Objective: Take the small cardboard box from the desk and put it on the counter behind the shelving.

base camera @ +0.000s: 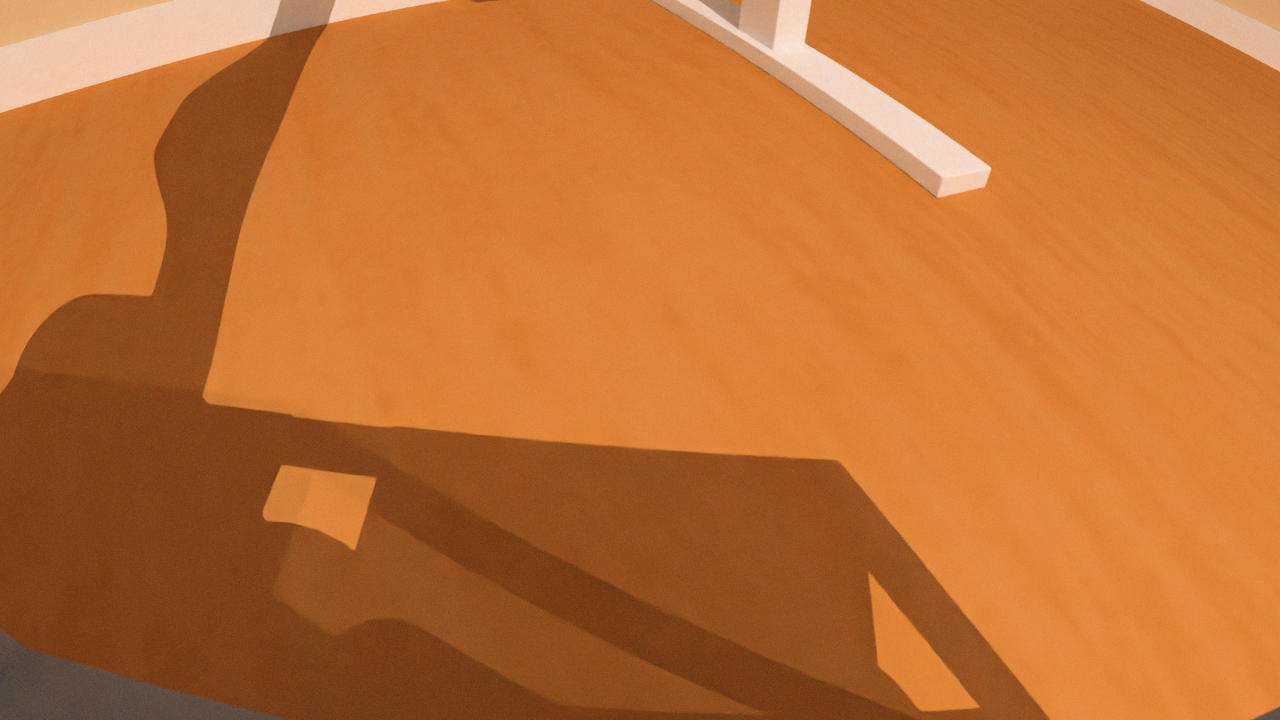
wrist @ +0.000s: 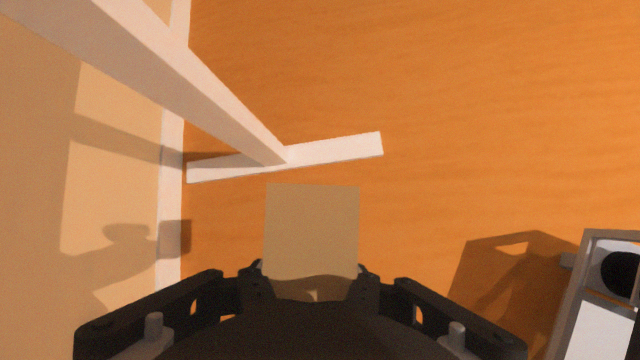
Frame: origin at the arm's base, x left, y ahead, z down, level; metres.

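Seen in the pictures: gripper, between the fingertips: (wrist: 308, 268).
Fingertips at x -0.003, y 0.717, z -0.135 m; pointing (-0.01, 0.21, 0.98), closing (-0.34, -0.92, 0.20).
Note:
A point is followed by its place in that frame.
The small cardboard box (wrist: 312, 230) {x -0.036, y 0.718, z -0.186 m} is plain tan and sits between the two black fingers at the lower middle of the wrist view. My gripper (wrist: 308, 268) {x -0.003, y 0.717, z -0.135 m} is shut on it and holds it above the orange-brown floor. The box and the gripper do not show in the base camera view. The desk's top does not show. A white post on a flat foot (base camera: 881, 120) (wrist: 335, 146), which looks like a desk leg, stands beyond the box. The counter and the shelving do not show in either view.
A wall with a white baseboard (base camera: 107, 67) {x 0.817, y 0.933, z 0.377 m} (wrist: 170, 200) {x 0.148, y 1.297, z 0.347 m} runs along the left. Part of my mobile base (wrist: 602, 320) {x -0.053, y 0.056, z 0.307 m} shows at the lower right of the wrist view. Shadows of the arm and base fall across the floor (base camera: 626, 313) {x 0.017, y 0.478, z 0.396 m} and the wall.

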